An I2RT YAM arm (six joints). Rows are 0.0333 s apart.
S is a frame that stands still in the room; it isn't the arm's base.
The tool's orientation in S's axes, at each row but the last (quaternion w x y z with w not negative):
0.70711 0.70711 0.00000 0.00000
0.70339 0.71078 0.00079 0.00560
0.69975 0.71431 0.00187 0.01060
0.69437 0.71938 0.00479 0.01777
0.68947 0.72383 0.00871 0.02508
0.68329 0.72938 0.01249 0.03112
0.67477 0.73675 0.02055 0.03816
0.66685 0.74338 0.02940 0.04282
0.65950 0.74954 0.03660 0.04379
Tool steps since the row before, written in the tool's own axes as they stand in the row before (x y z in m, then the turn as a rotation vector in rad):
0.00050 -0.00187 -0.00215 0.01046 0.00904 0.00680
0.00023 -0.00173 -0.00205 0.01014 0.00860 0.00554
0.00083 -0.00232 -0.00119 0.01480 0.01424 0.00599
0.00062 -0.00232 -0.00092 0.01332 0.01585 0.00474
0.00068 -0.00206 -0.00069 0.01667 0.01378 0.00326
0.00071 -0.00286 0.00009 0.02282 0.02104 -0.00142
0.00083 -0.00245 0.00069 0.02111 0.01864 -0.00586
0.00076 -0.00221 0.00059 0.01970 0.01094 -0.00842
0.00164 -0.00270 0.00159 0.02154 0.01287 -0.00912
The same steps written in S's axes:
0.00050 0.00215 -0.00187 0.01046 -0.00680 0.00904
0.00022 0.00207 -0.00171 0.01013 -0.00554 0.00861
0.00084 0.00125 -0.00228 0.01473 -0.00602 0.01430
0.00063 0.00102 -0.00227 0.01318 -0.00488 0.01592
0.00069 0.00082 -0.00201 0.01650 -0.00314 0.01401
0.00078 0.00014 -0.00284 0.02217 0.00141 0.02173
0.00094 -0.00040 -0.00248 0.02014 0.00589 0.01967
0.00085 -0.00027 -0.00224 0.01858 0.00912 0.01226
0.00182 -0.00104 -0.00285 0.02032 0.00977 0.01429

